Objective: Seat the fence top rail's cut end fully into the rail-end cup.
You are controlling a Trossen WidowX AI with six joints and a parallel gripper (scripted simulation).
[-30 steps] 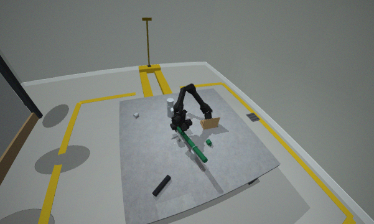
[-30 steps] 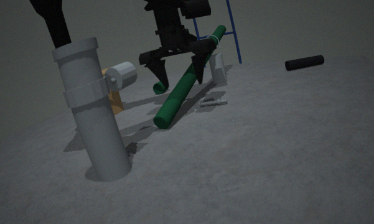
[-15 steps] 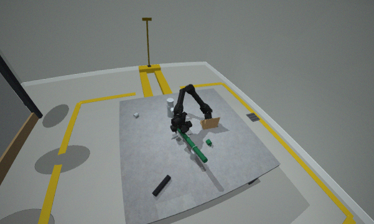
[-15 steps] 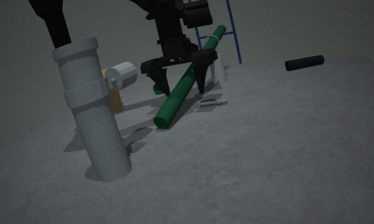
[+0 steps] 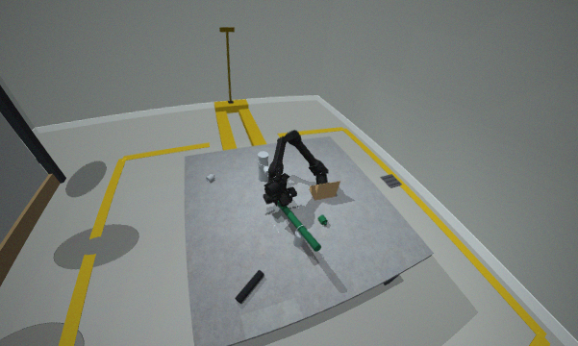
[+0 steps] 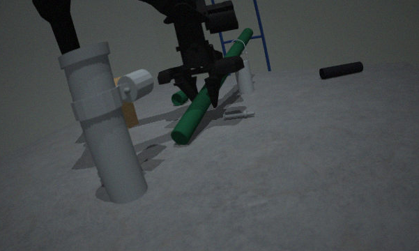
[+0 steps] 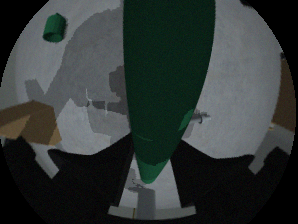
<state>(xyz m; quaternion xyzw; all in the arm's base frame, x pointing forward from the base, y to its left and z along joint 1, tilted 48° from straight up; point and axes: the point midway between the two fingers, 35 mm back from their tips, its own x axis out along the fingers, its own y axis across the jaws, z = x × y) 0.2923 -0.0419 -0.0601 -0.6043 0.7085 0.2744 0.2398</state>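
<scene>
Now: gripper tip 6 cm short of the grey bolt, 1 cm to the right of it and 2 cm above it. Also, from my gripper tip: green pipe stub: 19 cm behind, 20 cm to the left, 1 cm below; then black cylinder: 31 cm ahead, 39 cm to the left, 1 cm below.
</scene>
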